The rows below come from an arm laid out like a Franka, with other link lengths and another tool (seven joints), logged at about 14 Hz.
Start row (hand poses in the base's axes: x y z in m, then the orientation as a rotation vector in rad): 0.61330 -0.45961 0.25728 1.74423 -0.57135 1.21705
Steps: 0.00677 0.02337 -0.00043 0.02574 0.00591 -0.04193; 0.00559 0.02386 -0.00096 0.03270 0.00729 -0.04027; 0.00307 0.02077 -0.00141 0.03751 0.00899 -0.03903; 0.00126 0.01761 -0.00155 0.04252 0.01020 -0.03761; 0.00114 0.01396 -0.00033 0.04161 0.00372 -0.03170; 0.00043 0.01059 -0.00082 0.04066 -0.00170 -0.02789; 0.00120 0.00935 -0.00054 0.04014 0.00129 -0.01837; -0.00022 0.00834 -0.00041 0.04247 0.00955 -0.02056; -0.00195 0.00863 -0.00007 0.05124 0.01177 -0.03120; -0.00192 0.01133 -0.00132 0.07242 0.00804 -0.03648; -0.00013 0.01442 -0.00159 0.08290 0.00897 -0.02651; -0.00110 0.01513 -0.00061 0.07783 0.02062 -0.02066; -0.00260 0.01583 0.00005 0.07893 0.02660 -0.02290; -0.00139 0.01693 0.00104 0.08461 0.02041 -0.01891; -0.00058 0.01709 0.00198 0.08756 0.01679 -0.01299; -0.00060 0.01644 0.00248 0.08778 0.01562 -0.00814; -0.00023 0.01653 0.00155 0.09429 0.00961 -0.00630; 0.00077 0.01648 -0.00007 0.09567 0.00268 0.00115; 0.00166 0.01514 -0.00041 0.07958 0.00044 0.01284; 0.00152 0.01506 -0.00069 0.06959 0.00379 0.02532
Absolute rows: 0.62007 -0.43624 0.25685 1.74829 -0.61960 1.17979; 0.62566 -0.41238 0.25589 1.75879 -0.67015 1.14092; 0.62873 -0.39161 0.25448 1.77379 -0.72165 1.09981; 0.62999 -0.37400 0.25293 1.79325 -0.77435 1.05671; 0.63113 -0.36004 0.25260 1.81168 -0.82537 1.02309; 0.63156 -0.34945 0.25178 1.82870 -0.87587 0.99670; 0.63276 -0.34010 0.25124 1.85149 -0.91633 0.97275; 0.63254 -0.33176 0.25083 1.87705 -0.95518 0.93777; 0.63059 -0.32313 0.25076 1.90293 -1.00725 0.89048; 0.62867 -0.31180 0.24944 1.94049 -1.07916 0.83499; 0.62854 -0.29738 0.24785 1.99201 -1.14805 0.77747; 0.62744 -0.28225 0.24724 2.04392 -1.20161 0.70997; 0.62484 -0.26642 0.24729 2.09396 -1.25395 0.63169; 0.62345 -0.24949 0.24833 2.14919 -1.30834 0.55642; 0.62287 -0.23240 0.25031 2.20945 -1.35969 0.48304; 0.62227 -0.21596 0.25279 2.27203 -1.40601 0.40953; 0.62204 -0.19943 0.25434 2.34022 -1.45587 0.33644; 0.62281 -0.18295 0.25427 2.41519 -1.50048 0.26938; 0.62447 -0.16781 0.25386 2.48685 -1.52355 0.21571; 0.62599 -0.15275 0.25317 2.55966 -1.52396 0.16470
